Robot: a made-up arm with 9 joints. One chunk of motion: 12 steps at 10 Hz.
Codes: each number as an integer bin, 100 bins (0 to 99) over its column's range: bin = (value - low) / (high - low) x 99, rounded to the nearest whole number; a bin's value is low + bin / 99 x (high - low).
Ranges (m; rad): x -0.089..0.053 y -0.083..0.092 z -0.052..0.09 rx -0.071..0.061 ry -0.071..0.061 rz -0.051..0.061
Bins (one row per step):
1: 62 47 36 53 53 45
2: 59 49 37 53 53 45
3: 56 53 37 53 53 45
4: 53 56 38 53 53 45
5: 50 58 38 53 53 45
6: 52 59 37 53 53 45
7: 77 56 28 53 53 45
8: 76 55 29 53 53 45
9: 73 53 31 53 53 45
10: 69 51 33 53 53 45
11: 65 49 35 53 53 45
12: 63 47 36 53 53 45
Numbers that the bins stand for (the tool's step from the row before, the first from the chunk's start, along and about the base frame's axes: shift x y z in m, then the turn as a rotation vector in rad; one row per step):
1: -0.00007 0.00008 -0.00036 -0.00033 -0.00033 -0.00009
2: -0.00437 0.00362 0.00107 -0.00033 -0.00033 -0.00009
3: -0.00868 0.01069 0.00107 -0.00033 -0.00033 -0.00009
4: -0.01298 0.01599 0.00251 -0.00033 -0.00033 -0.00009
5: -0.01728 0.01953 0.00251 -0.00033 -0.00033 -0.00009
6: -0.01441 0.02129 0.00107 -0.00033 -0.00033 -0.00009
7: 0.02144 0.01599 -0.01184 -0.00033 -0.00033 -0.00009
8: 0.02001 0.01422 -0.01040 -0.00033 -0.00033 -0.00009
9: 0.01571 0.01069 -0.00754 -0.00033 -0.00033 -0.00009
10: 0.00997 0.00715 -0.00467 -0.00033 -0.00033 -0.00009
11: 0.00423 0.00362 -0.00180 -0.00033 -0.00033 -0.00009
12: 0.00136 0.00008 -0.00036 -0.00033 -0.00033 -0.00009

